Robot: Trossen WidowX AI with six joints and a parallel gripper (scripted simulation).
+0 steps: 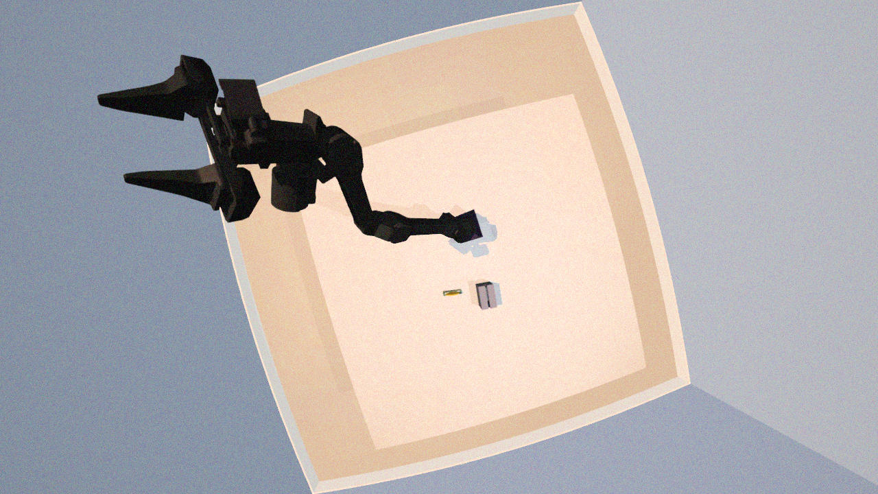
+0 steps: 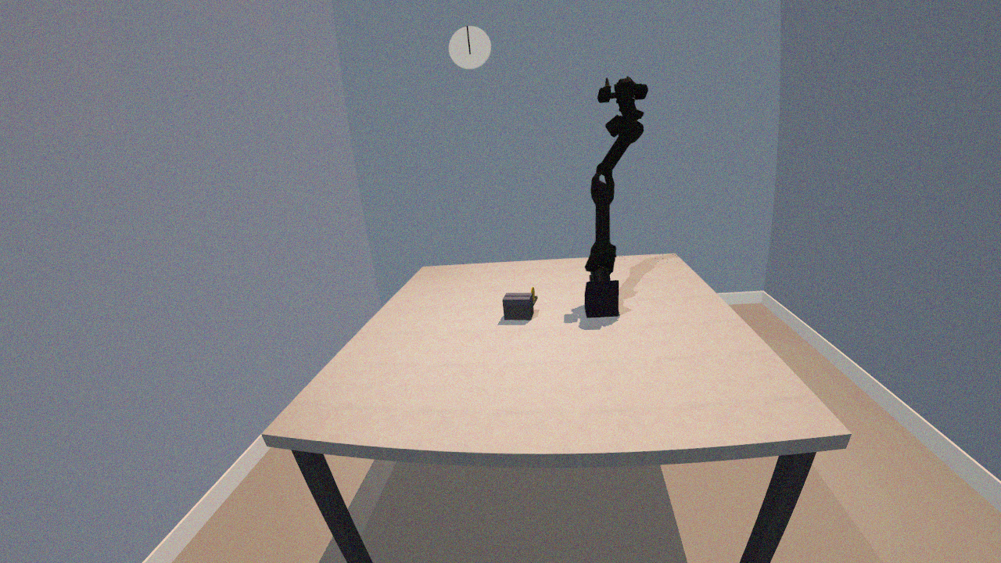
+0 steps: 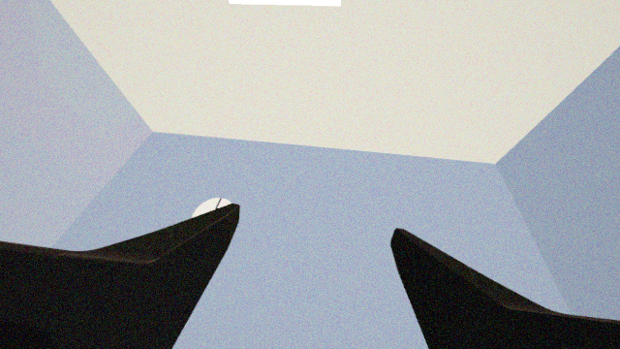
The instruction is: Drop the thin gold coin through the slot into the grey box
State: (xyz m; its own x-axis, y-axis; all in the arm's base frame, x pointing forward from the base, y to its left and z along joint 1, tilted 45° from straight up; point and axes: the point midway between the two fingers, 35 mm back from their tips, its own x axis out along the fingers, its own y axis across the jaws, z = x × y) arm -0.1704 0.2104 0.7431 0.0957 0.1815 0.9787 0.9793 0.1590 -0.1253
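My gripper tip is 78 cm above the gold coin, 36 cm short of it and 28 cm to the right of it.
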